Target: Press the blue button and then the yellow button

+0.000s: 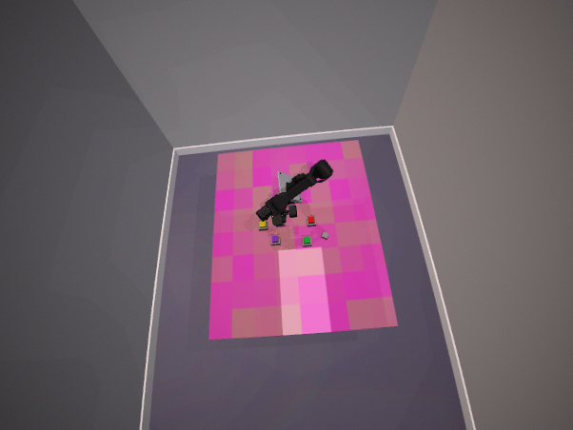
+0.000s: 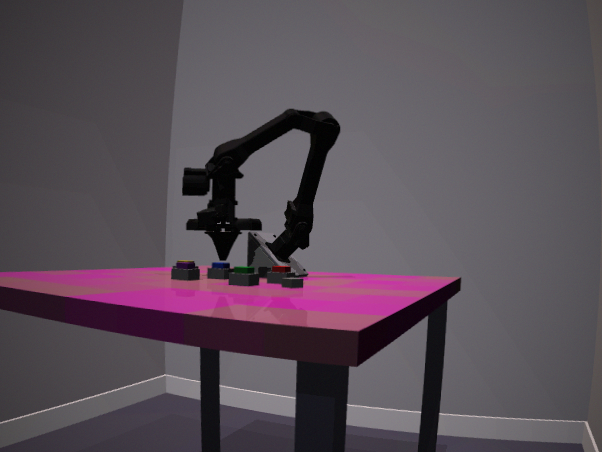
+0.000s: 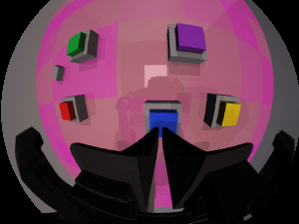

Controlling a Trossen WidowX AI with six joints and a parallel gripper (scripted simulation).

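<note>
The blue button is 10 mm below my gripper tip. Round my gripper tip: red button: 170 mm to the left, 10 mm below, 10 mm ahead; then purple button: 110 mm ahead, 30 mm to the right, 10 mm below; then yellow button: 100 mm to the right, 20 mm ahead, 10 mm below.
</note>
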